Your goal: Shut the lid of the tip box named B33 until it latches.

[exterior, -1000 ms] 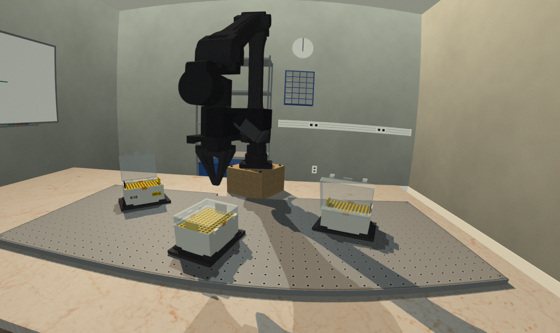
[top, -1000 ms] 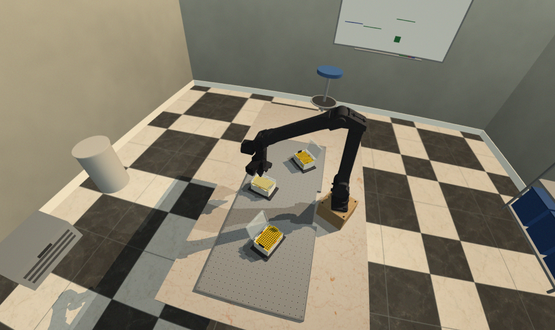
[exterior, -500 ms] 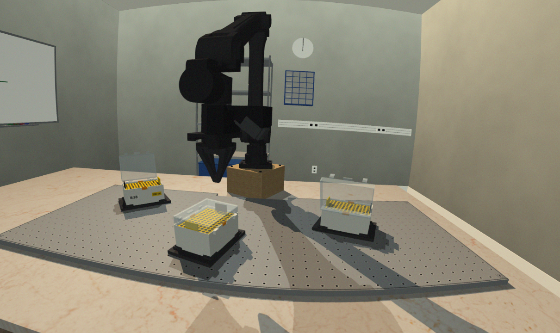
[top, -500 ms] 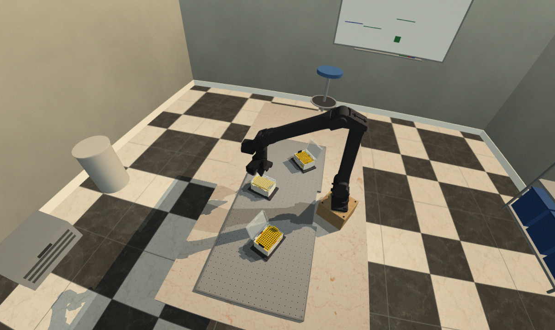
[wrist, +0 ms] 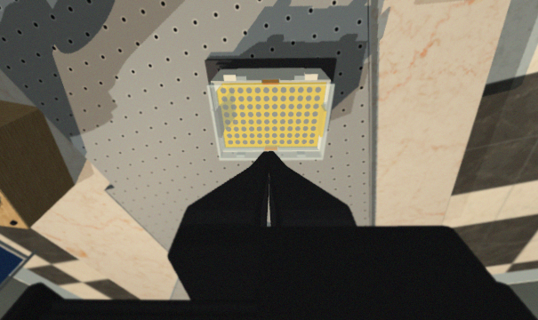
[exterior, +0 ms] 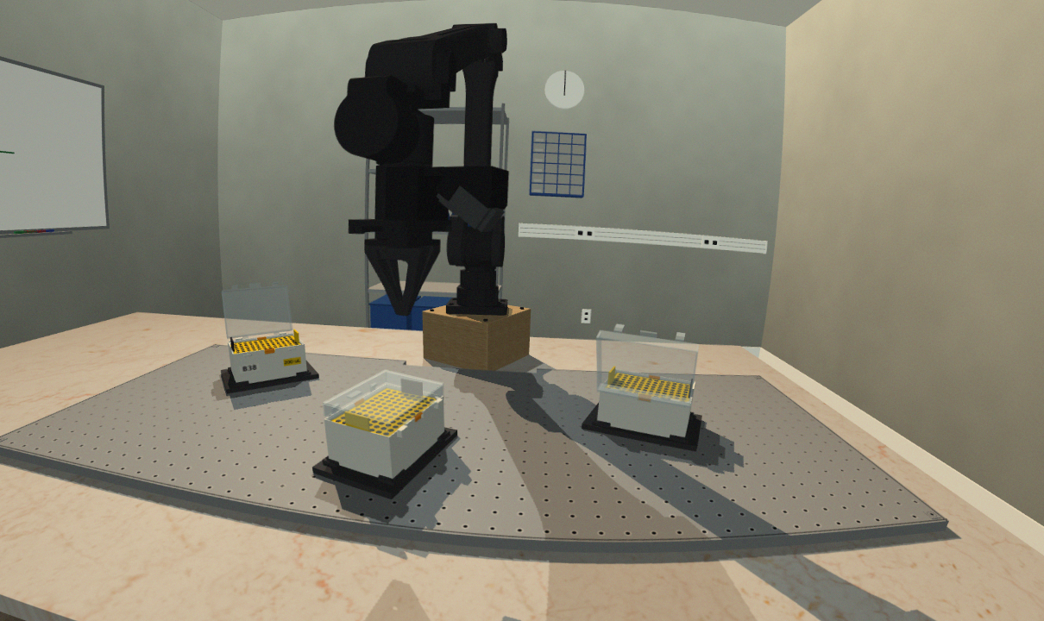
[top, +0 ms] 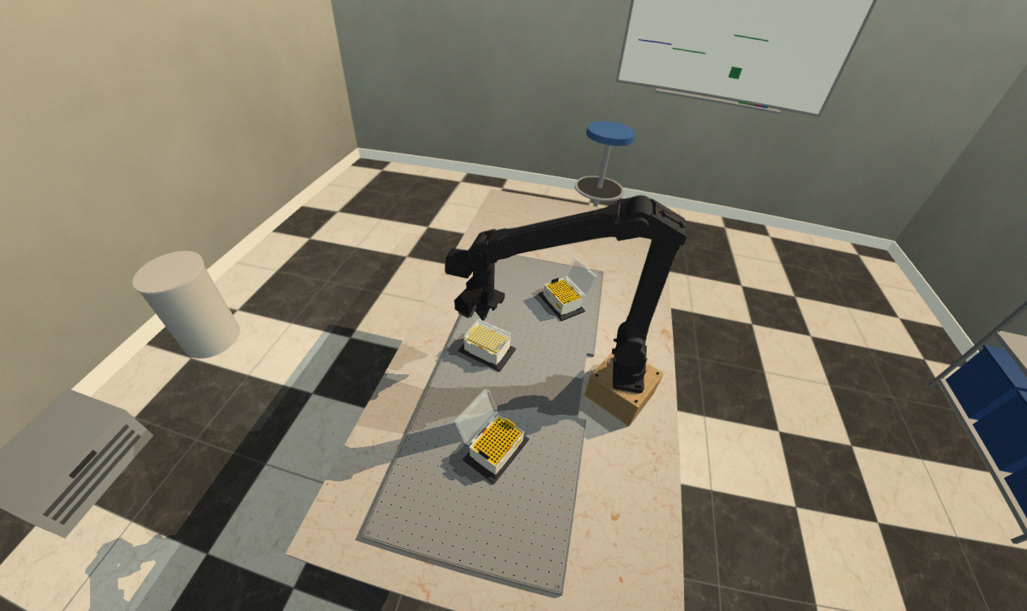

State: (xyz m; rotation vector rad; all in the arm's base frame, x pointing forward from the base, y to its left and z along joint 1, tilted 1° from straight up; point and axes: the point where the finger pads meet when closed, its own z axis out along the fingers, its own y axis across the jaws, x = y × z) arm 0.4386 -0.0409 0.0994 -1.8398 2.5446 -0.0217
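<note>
The tip box lid lies 11 cm below my hand, 2 cm to the right of it and 1 cm behind it. Round my hand: tip box 31 cm to the right, 23 cm behind, 11 cm below.
</note>
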